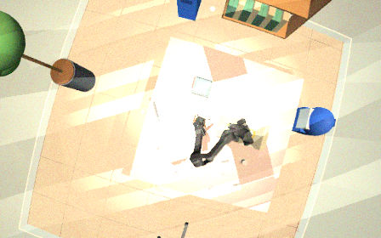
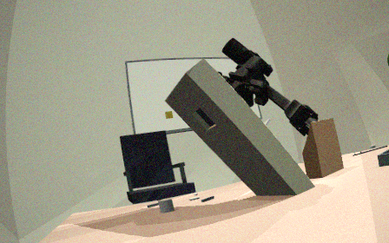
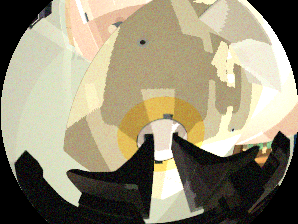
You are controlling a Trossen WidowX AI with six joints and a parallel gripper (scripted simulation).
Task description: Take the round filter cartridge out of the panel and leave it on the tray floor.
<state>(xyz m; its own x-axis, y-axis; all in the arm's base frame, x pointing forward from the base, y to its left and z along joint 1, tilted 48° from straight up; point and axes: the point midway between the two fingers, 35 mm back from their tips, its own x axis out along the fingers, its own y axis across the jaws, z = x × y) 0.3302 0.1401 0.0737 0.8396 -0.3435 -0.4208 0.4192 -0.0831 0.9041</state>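
Right now my gripper tip is 10 mm short of the round filter cartridge and 10 mm above it. Also, from my gripper tip: tray (450 mm behind, 230 mm to the left, 250 mm below); then service panel (40 mm behind, 10 mm to the right, 80 mm below).
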